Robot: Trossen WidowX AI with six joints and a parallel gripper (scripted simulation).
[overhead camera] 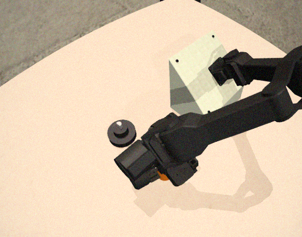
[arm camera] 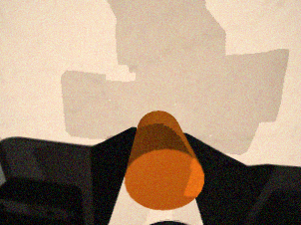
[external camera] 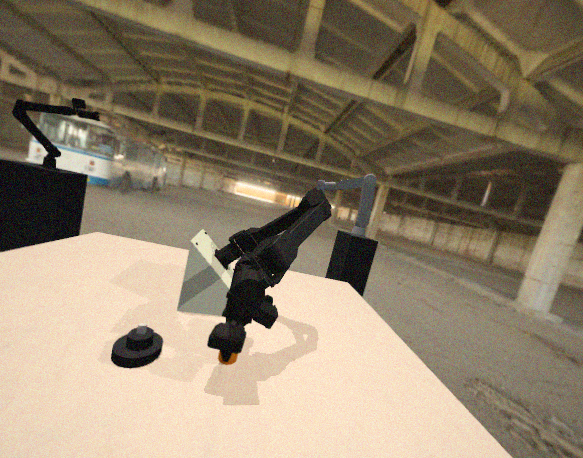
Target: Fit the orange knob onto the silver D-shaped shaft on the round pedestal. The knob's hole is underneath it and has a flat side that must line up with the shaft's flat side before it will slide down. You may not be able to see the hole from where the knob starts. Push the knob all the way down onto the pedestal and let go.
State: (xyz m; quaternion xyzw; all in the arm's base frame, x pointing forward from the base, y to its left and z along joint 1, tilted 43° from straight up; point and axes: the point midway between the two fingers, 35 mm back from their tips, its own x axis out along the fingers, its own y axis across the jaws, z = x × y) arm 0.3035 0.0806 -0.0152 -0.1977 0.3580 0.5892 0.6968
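Now: gripper tip 30 mm below the orange knob. From my gripper tip the other things lie so: dark round pedestal (180 mm to the right, 20 mm above, 10 mm behind).
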